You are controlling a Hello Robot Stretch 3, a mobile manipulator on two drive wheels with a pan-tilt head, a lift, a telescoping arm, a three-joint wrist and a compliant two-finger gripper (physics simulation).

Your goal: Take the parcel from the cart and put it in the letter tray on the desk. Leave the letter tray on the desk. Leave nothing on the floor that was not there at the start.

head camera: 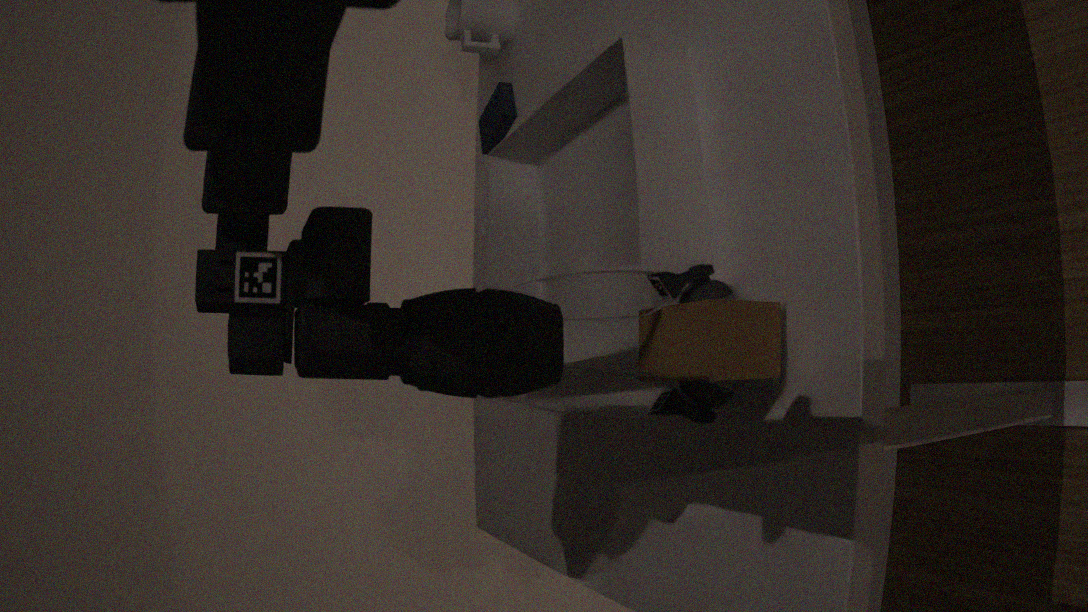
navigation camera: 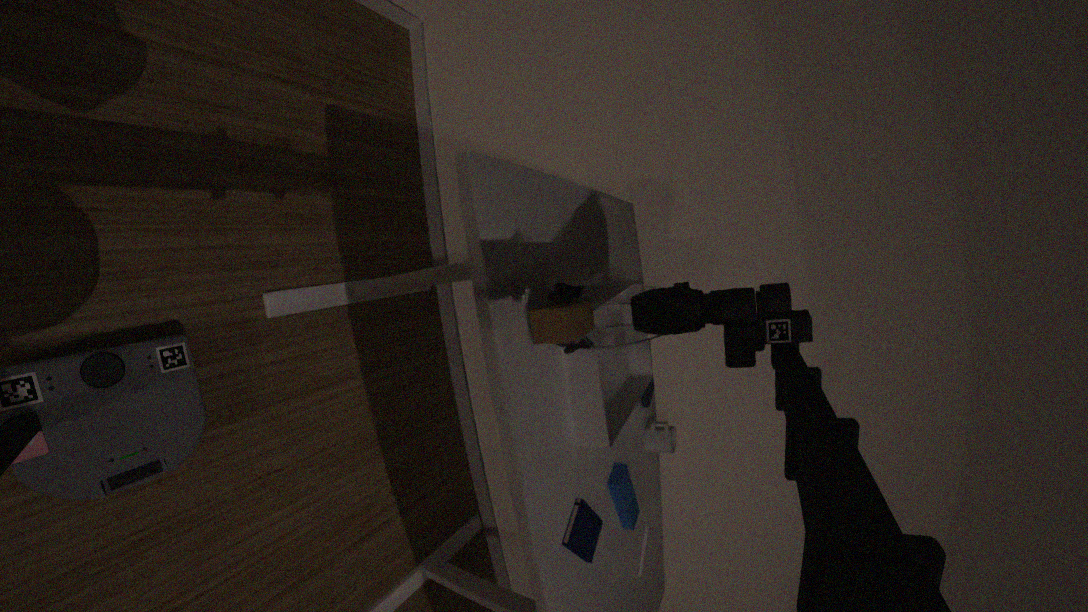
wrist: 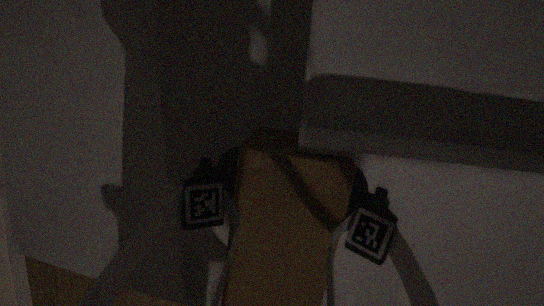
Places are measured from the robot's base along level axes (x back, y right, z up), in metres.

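Pixels of known places: robot's base, link origin: [navigation camera: 105,368].
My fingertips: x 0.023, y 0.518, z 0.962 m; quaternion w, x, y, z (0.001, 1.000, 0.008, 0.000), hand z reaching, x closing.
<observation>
Ahead of a thing's pixels: the offset from my fingertips to its top centre. "spot": to the spot under its first point. Level surfaces: height alone.
The parcel {dx +0.000, dy -0.015, dz +0.058 m} [head camera: 711,340] [navigation camera: 561,323] [wrist: 280,225] is an orange-brown box with a dark strip across it. My gripper [head camera: 699,342] [navigation camera: 572,319] [wrist: 291,179] is shut on it, one finger against each side. It holds the parcel over the white desk {dz -0.011 m} [head camera: 760,190] [navigation camera: 544,471], and their shadows fall beside them. A pale, low-walled shape {dx +0.113, dy +0.207, dz +0.052 m} [head camera: 578,110] [navigation camera: 625,411] on the desk, next to the gripper, looks like the letter tray; the dim light makes its edges hard to tell. The gap under the parcel is hidden. The cart does not show.
A white mug {spot: dx +0.441, dy +0.454, dz +0.035 m} [head camera: 486,22] [navigation camera: 660,437] and a small dark blue object {dx +0.316, dy +0.508, dz +0.007 m} [head camera: 498,117] [navigation camera: 647,394] are near the wall-side desk edge. A blue box {dx +0.493, dy +0.221, dz +0.019 m} [navigation camera: 623,494] and a dark blue book {dx +0.427, dy +0.016, dz +0.001 m} [navigation camera: 582,530] lie farther along. My base [navigation camera: 114,426] stands on the wooden floor.
</observation>
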